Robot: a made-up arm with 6 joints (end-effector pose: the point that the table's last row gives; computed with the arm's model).
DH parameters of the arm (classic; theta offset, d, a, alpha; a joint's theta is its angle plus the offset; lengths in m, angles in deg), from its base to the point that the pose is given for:
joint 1: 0 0.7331 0.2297 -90
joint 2: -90 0 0.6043 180
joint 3: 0 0 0.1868 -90
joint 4: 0 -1.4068 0 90
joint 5: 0 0 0 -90
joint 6: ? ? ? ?
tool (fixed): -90 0 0 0
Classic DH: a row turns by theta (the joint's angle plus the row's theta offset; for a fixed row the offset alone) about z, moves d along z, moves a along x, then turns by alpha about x.
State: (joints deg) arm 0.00 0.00 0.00 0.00 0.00 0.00
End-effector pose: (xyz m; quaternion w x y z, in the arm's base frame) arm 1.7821 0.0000 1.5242 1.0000 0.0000 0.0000 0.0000
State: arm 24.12 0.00 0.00 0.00 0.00 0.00
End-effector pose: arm 1.6265 0.7283 1.5242 0.9779 0.0000 0.0000 0.2089
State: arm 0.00 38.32 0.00 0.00 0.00 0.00
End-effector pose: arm 1.9382 0.0000 0.3912 0.9446 0.0000 0.3282 0.0000
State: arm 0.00 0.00 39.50 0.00 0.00 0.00
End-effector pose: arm 1.3088 0.0000 2.4690 0.9412 0.0000 -0.3379 0.0000
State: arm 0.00 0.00 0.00 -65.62 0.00 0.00
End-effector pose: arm 1.7821 0.0000 1.5242 0.8405 0.5419 0.0000 0.0000
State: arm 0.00 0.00 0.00 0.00 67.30 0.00
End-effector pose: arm 1.6927 0.0000 1.6585 0.8324 0.0000 -0.5541 0.0000
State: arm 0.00 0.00 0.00 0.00 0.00 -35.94
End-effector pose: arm 1.7821 0.0000 1.5242 0.9512 0.3085 0.0000 0.0000
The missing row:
joint 6: 90 -0.1456 0 90
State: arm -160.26 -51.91 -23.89 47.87 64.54 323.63
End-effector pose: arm -0.8349 -0.4032 2.0389 0.4456 -0.6082 0.0656 -0.6537
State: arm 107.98 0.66 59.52 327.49 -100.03 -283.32
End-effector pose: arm -0.3495 0.8272 2.5538 0.0892 -0.3802 -0.3631 0.8459
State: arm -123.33 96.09 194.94 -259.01 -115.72 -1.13
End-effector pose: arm -0.3354 -0.2756 1.9640 0.3517 -0.1875 0.1664 0.9019
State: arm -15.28 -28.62 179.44 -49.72 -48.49 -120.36
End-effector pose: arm -1.2626 0.4312 0.4538 0.4280 -0.0110 -0.1577 0.8898
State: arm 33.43 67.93 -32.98 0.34 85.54 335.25
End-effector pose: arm 0.7066 0.4675 -0.4952 0.9345 0.1658 0.1868 0.2537
